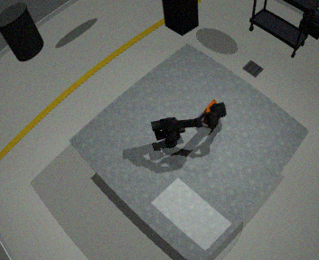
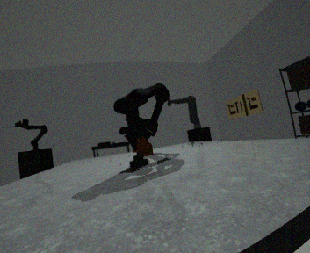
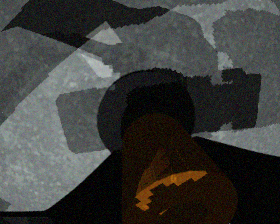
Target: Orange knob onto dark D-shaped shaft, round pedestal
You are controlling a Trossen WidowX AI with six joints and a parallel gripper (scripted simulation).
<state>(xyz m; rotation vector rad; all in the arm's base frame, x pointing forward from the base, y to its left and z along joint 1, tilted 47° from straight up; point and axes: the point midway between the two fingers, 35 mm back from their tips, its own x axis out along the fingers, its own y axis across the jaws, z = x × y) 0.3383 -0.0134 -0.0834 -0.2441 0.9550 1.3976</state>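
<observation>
The orange knob is 2 cm above my gripper tip. Round my gripper tip: dark round pedestal: 4 cm below.
</observation>
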